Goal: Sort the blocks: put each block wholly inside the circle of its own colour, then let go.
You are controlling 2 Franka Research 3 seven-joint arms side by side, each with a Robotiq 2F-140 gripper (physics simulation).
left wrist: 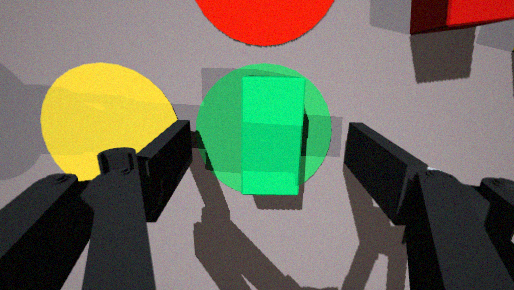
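Note:
A green block stands on the green circle. Its near end reaches the near rim of the circle in this view, so whether it is wholly inside cannot be told. My left gripper is open, with one finger on each side of the green block and a gap on both sides. A red block shows in part at the top right, to the right of the red circle, which is cut off by the top edge. My right gripper does not show in this view.
A yellow circle lies to the left of the green circle, partly hidden by the left finger. Shadows of the gripper and blocks fall across the grey table top. A thin dark piece shows at the right edge, too little to identify.

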